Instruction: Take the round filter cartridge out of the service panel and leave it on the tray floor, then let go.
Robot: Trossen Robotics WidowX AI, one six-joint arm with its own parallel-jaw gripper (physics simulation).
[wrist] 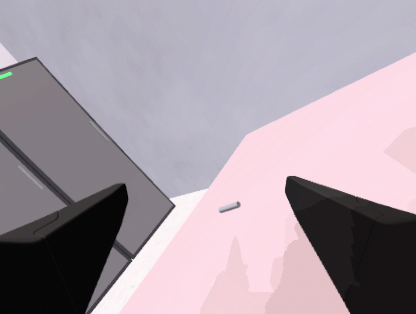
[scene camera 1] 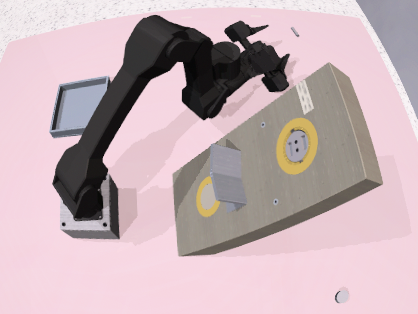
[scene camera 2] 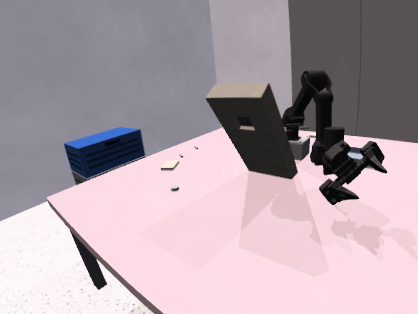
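Observation:
The service panel [scene camera 1: 255,167] [scene camera 2: 265,150] is a thick, tilted, wood-grained slab. In scene camera 1, a round grey cartridge [scene camera 1: 296,146] with two dark holes sits in its right yellow ring [scene camera 1: 311,146]. A second yellow ring [scene camera 1: 200,197] at the left surrounds a pale disc and is partly covered by a grey flap [scene camera 1: 228,175]. The shallow blue-grey tray [scene camera 1: 80,102] lies at the upper left, partly behind the arm; a bit of it shows in scene camera 2 [scene camera 2: 354,155]. My gripper [scene camera 1: 278,41] [scene camera 2: 372,185] [wrist: 207,187] is open and empty, above the table beyond the panel's upper edge, apart from the cartridge.
A small grey pin [scene camera 1: 295,32] [wrist: 229,207] lies on the table beyond the gripper. A small round disc [scene camera 1: 342,295] [scene camera 2: 174,188] and a beige square [scene camera 2: 170,165] lie on the panel's other side. A blue box [scene camera 2: 107,150] stands past the table edge. A grey cabinet [wrist: 85,135] shows in the wrist view.

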